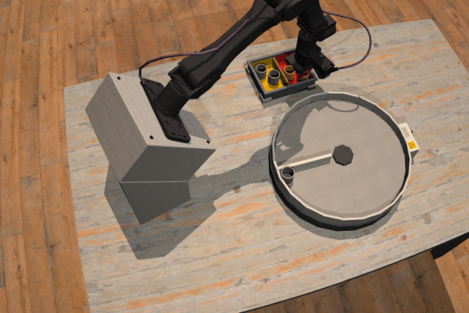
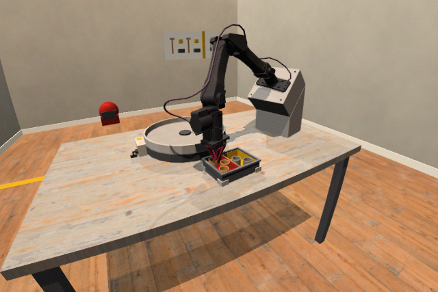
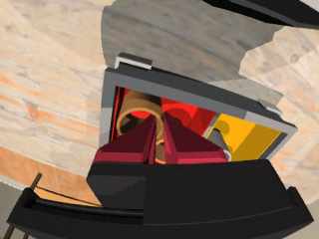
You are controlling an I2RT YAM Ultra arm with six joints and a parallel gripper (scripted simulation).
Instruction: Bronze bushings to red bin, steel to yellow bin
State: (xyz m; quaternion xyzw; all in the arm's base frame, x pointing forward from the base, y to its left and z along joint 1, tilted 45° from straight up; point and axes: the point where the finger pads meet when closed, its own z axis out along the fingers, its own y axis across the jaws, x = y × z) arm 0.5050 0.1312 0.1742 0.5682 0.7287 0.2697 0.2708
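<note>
The red bin is 4 cm to the left of my hand and 3 cm below it. Round my hand: turntable 1 cm behind, 31 cm to the right, 1 cm above; two-part bin tray 5 cm behind, 4 cm to the left, 2 cm below; yellow bin 9 cm behind, 4 cm to the left, 3 cm below.
</note>
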